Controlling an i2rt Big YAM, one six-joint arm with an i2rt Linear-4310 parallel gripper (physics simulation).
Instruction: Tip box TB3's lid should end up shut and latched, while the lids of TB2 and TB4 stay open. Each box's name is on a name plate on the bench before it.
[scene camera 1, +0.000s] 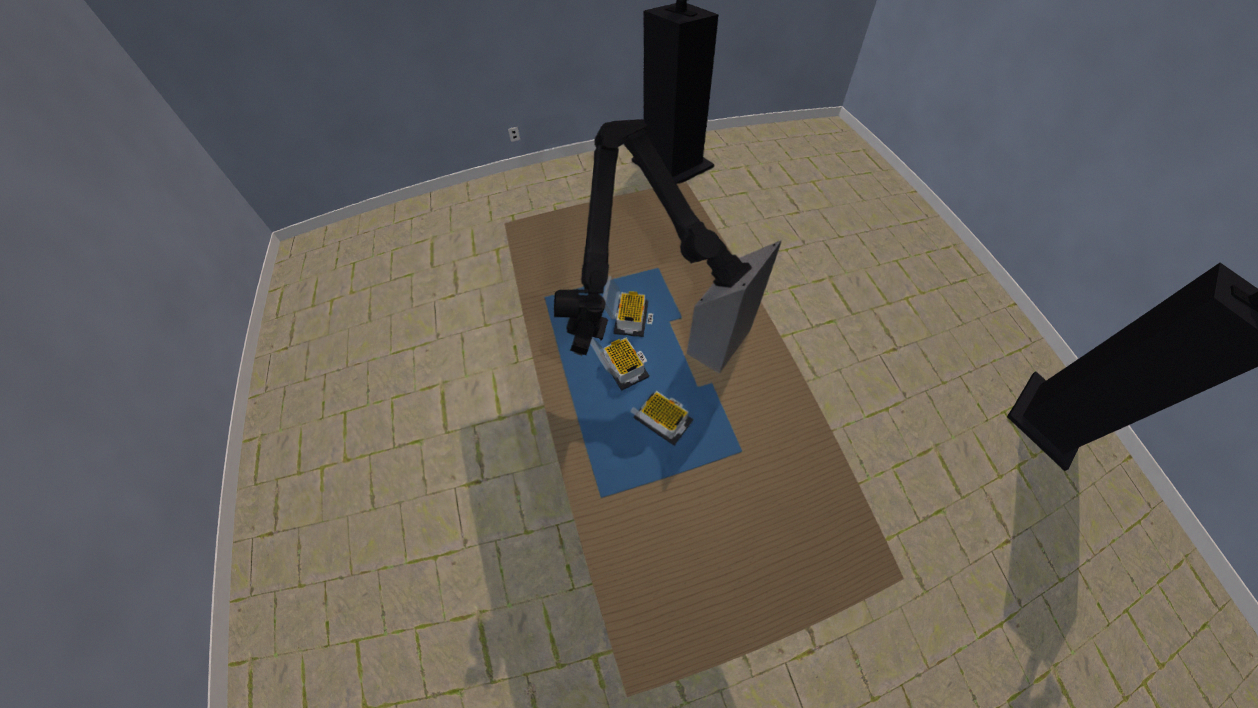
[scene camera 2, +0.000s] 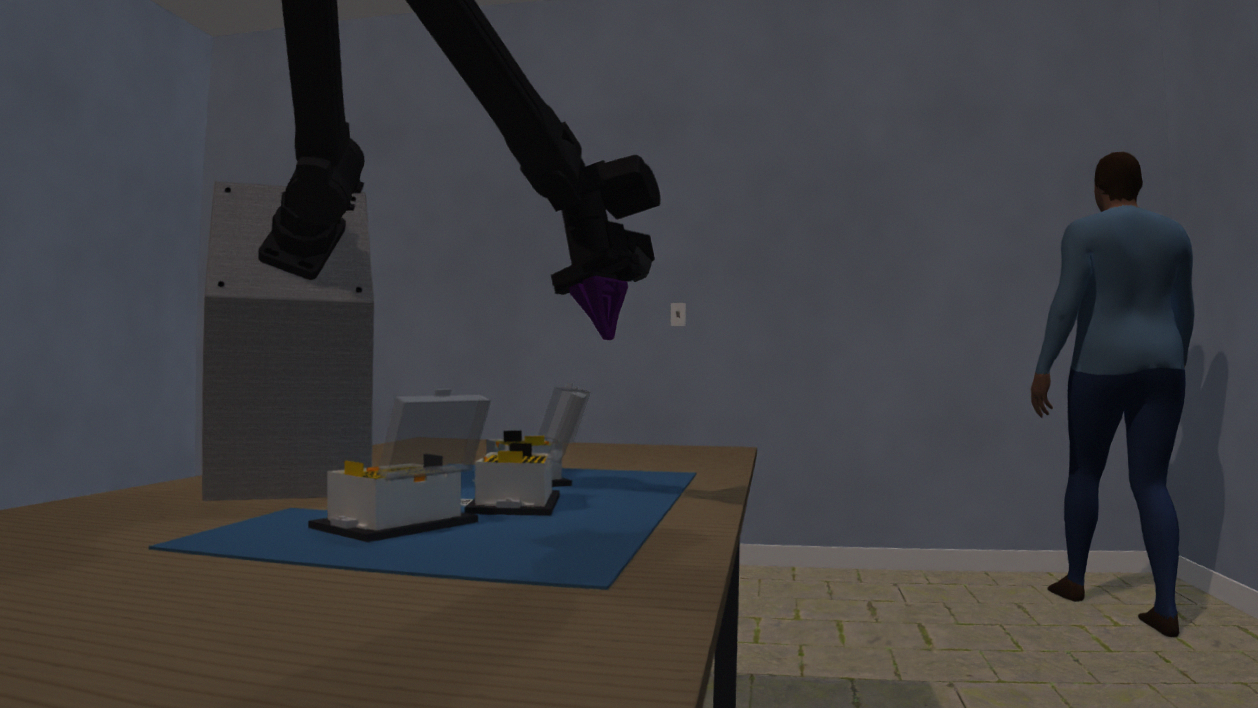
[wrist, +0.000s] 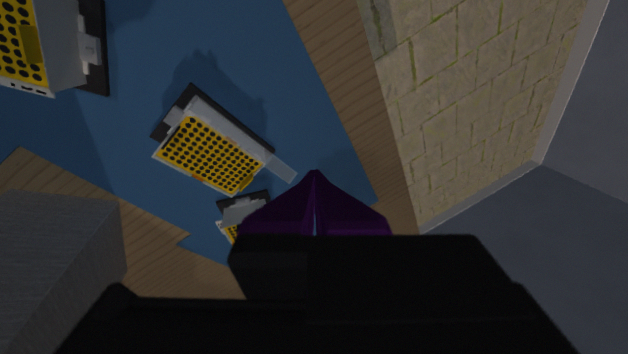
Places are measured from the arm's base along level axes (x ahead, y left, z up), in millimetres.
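Pixels of known places: gripper, fingertip midpoint: (scene camera 2: 608, 339) (wrist: 314, 177); arm's base, origin of the base link: (scene camera 1: 733, 276) (scene camera 2: 302, 243).
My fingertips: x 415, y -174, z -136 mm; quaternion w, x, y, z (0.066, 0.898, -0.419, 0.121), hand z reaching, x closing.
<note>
Ahead of a thing's pixels: the offset from my fingertips to its top centre. "*": to the spot under its first point. Level surfaces: height alone.
TB3 @(dx -112, dy +44, dz -139 mm) (scene camera 1: 624, 356) (scene camera 2: 514, 481) (wrist: 210, 155) is the middle box. Its clear lid @(* dx -33, dy +31, dz -70 mm) (scene camera 1: 599, 353) (wrist: 282, 169) stands open on the bench-edge side. TB4 (scene camera 1: 630, 309) (scene camera 2: 396, 499) has its lid @(* dx -204, dy -157, dz -102 mm) (scene camera 2: 437, 429) raised; in the wrist view TB4 (wrist: 245, 212) is partly hidden by my fingers. TB2 (scene camera 1: 664, 413) (wrist: 62, 45) has its lid (scene camera 1: 637, 413) open. Another raised lid @(* dx -55, dy -27, dz -96 mm) (scene camera 2: 566, 417) shows in scene camera 2; whether TB3's or TB2's, I cannot tell. My gripper (scene camera 2: 608, 338) (wrist: 314, 177) is shut and empty, well above the boxes, towards TB3's lid side.
A grey pedestal (scene camera 1: 717, 330) (scene camera 2: 287, 396) (wrist: 50, 245) carries the arm base on the other side of the boxes. The boxes stand on a blue mat @(dz -214 mm) (scene camera 1: 620, 457) (scene camera 2: 563, 554) on the wooden bench @(dz -216 mm) (scene camera 1: 721, 545). A person (scene camera 2: 1126, 299) stands on the floor beyond the bench.
</note>
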